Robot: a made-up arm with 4 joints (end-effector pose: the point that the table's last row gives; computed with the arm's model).
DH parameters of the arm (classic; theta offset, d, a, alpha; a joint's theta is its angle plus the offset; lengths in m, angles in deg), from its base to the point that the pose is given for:
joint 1: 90 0.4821 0.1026 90
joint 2: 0 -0.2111 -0.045 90
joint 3: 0 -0.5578 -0.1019 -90
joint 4: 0 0.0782 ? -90
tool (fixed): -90 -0.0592 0 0
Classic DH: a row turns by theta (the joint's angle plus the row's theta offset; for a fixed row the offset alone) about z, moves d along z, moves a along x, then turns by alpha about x.
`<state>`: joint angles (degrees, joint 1 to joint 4).
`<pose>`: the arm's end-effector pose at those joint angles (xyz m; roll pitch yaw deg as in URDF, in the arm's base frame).
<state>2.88 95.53 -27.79 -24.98</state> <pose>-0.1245 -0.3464 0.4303 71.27 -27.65 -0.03</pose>
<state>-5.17 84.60 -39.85 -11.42</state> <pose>-0.1981 -0.3489 0.5493 71.56 -39.64 -0.68</pose>
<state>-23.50 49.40 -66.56 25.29</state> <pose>-0.3245 -0.1809 0.8843 50.19 -44.16 32.83</pose>
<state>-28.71 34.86 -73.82 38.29</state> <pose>-0.3014 -0.0678 0.9969 49.27 -33.29 41.82</pose>
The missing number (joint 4, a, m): 0.1395
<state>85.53 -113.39 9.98 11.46</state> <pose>-0.5998 -0.0795 0.2843 -102.25 -9.15 89.53</pose>
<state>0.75 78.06 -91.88 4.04</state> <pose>-0.2500 -0.3917 0.6184 -4.78 -77.92 99.77</pose>
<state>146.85 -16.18 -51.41 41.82</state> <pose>-0.0075 -0.3678 1.0531 31.56 12.58 -162.87</pose>
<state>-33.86 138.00 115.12 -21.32</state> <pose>-0.2602 0.0401 0.0669 179.60 37.29 88.39</pose>
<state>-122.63 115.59 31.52 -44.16</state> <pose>-0.0966 0.2601 0.1909 75.17 28.13 -107.79</pose>
